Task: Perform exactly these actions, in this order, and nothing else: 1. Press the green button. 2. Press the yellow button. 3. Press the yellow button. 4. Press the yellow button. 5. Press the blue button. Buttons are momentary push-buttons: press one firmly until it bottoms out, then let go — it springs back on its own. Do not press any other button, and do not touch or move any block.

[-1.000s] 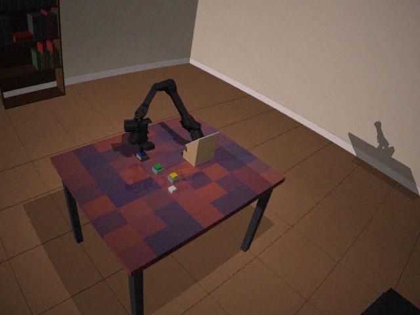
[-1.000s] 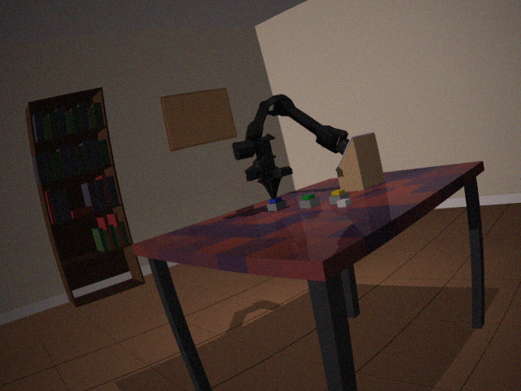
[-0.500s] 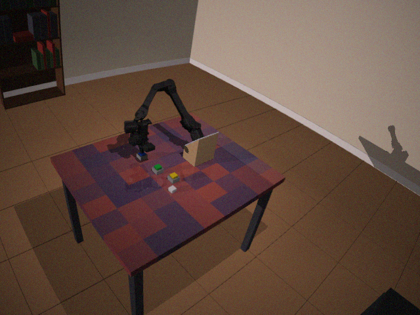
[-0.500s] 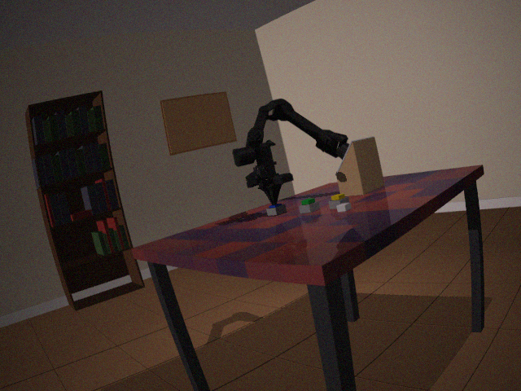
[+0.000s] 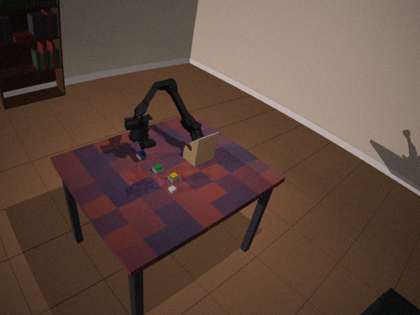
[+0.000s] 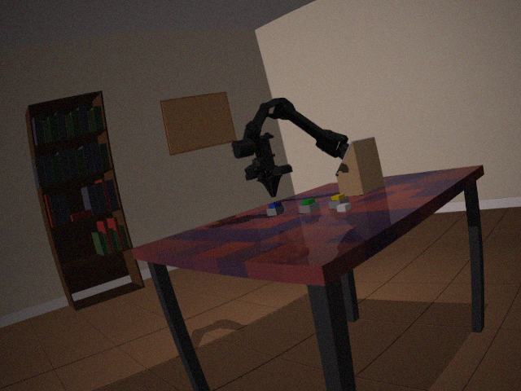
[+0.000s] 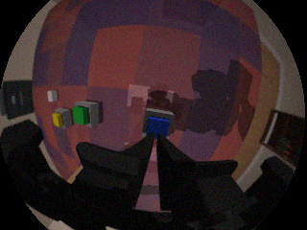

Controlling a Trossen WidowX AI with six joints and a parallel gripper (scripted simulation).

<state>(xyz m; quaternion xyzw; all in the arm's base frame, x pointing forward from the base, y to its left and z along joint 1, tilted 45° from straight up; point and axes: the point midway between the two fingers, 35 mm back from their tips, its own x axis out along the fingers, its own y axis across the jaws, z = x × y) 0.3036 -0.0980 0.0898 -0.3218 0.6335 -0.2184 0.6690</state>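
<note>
My gripper tip is 3 cm above the blue button. Also, from my gripper tip: green button 15 cm to the left, 3 cm below, 2 cm behind; small white block 32 cm to the left, 5 cm below, 1 cm behind; yellow button 25 cm to the left, 6 cm behind, 3 cm below.
</note>
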